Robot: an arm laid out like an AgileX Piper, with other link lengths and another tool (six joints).
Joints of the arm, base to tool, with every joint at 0 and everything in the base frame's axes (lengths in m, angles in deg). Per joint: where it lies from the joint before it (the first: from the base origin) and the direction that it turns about. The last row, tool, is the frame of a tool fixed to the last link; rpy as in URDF.
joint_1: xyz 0.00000 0.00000 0.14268 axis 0 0 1
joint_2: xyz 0.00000 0.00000 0.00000 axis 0 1 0
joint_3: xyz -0.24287 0.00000 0.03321 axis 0 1 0
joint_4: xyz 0.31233 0.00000 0.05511 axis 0.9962 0 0.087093
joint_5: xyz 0.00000 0.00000 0.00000 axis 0 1 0
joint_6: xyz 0.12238 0.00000 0.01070 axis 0.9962 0 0.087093
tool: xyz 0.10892 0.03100 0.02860 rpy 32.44 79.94 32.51
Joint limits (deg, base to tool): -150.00..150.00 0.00..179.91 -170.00..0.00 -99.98..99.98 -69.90..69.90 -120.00..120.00
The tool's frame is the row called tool.
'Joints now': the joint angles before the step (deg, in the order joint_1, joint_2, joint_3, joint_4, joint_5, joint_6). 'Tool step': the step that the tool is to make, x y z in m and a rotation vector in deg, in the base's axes. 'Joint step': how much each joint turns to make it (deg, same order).
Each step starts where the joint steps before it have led.
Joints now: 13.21 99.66 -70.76 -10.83 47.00 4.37
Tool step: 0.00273 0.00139 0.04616 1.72 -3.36 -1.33
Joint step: -0.04 -4.91 -1.51 0.97 2.87 0.50
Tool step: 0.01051 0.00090 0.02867 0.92 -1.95 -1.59
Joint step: 0.00 -0.38 -4.06 0.05 2.54 1.28
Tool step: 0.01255 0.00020 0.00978 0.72 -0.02 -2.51
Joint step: -0.01 2.46 -4.63 -0.22 2.35 2.40
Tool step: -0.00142 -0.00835 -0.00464 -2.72 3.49 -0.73
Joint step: 0.05 2.66 -3.74 -1.76 5.22 0.14
